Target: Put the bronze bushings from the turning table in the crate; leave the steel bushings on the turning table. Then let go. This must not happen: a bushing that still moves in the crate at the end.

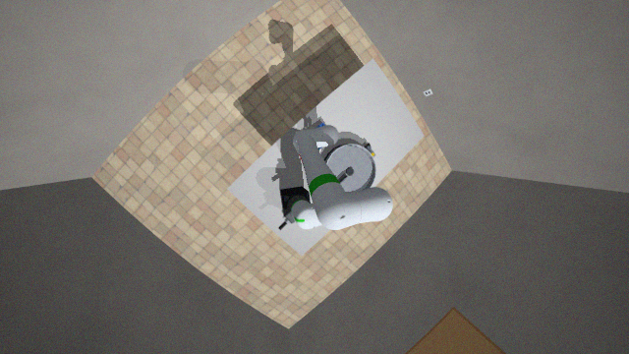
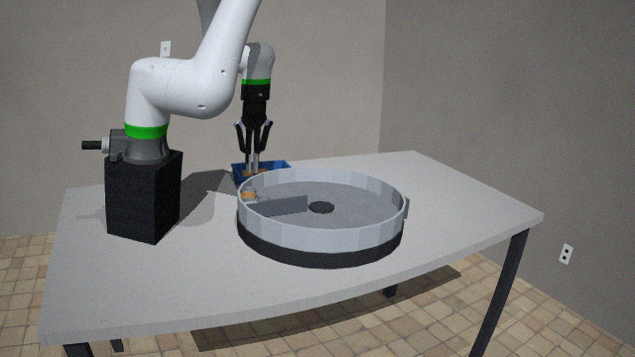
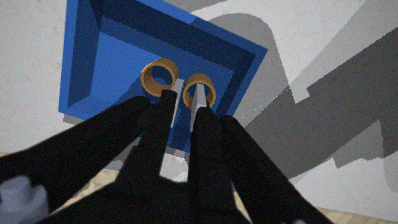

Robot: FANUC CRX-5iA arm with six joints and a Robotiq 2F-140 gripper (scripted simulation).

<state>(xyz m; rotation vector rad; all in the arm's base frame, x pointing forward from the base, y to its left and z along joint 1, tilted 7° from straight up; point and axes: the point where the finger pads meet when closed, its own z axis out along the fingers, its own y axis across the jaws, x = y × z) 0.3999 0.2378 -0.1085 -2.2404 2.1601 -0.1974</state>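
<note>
Now: the blue crate 4 cm ahead of my hand, 1 cm to the right of it and 5 cm below it. Round my hand: grey turning table: 8 cm ahead, 36 cm to the right, 2 cm below.
</note>
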